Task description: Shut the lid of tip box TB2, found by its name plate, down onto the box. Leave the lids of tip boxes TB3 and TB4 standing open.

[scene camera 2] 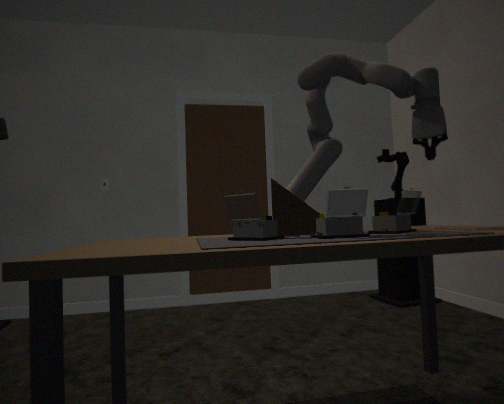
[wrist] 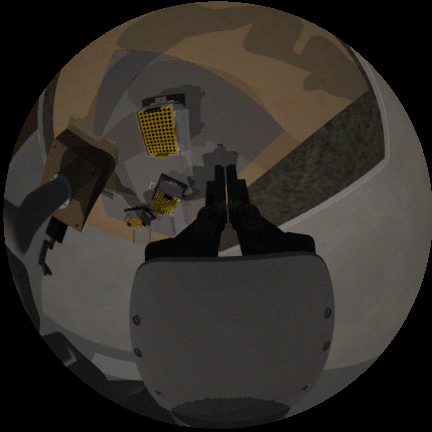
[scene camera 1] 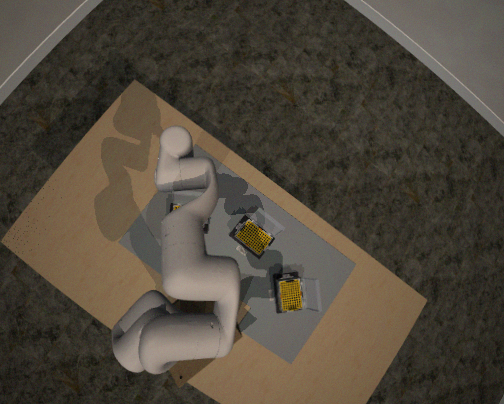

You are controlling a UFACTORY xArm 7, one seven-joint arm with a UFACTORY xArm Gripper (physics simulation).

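Places are measured from the arm's base along level axes (x right, y ahead, z up), in metres.
Pixels of known places: gripper, fingertip midpoint: [scene camera 2: 430, 159] [wrist: 225, 177]; arm's base, origin of the base link: [scene camera 2: 293, 197] [wrist: 59, 190].
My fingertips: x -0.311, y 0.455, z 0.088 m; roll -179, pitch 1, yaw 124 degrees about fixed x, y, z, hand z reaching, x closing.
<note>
Ahead of a thing's pixels: the offset from my fingertips to its top centre. Level surfaces: height alone.
Tip box TB2 {dz -0.177, dx +0.084, dy -0.127 m} [scene camera 2: 392, 223] [wrist: 158, 131] has a yellow perforated rack inside. Its clear lid {dz -0.089, dx +0.050, dy -0.056 m} [scene camera 2: 411, 203] [wrist: 183, 131] stands open. In scene camera 1 the arm covers most of TB2, and its name plate cannot be read in these frames. My gripper [scene camera 2: 431, 157] [wrist: 225, 177] is shut and empty, high above the table on the lid side of TB2; the arm hides it in scene camera 1. The other two boxes, a middle one {dz -0.168, dx +0.332, dy -0.048 m} [scene camera 1: 254, 237] [scene camera 2: 342, 226] [wrist: 165, 202] and an end one {dz -0.168, dx +0.573, dy -0.167 m} [scene camera 1: 290, 295] [scene camera 2: 256, 229] [wrist: 135, 220], have lids standing open.
The boxes stand on a grey mat {dz -0.242 m} [scene camera 1: 320, 275] on the wooden table {dz -0.246 m} [scene camera 1: 390, 305]. The arm [scene camera 1: 185, 250] [scene camera 2: 320, 115] reaches over the mat from a brown base block [scene camera 1: 182, 372] [wrist: 90, 165]. A black arm [scene camera 2: 399, 175] stands beyond the table.
</note>
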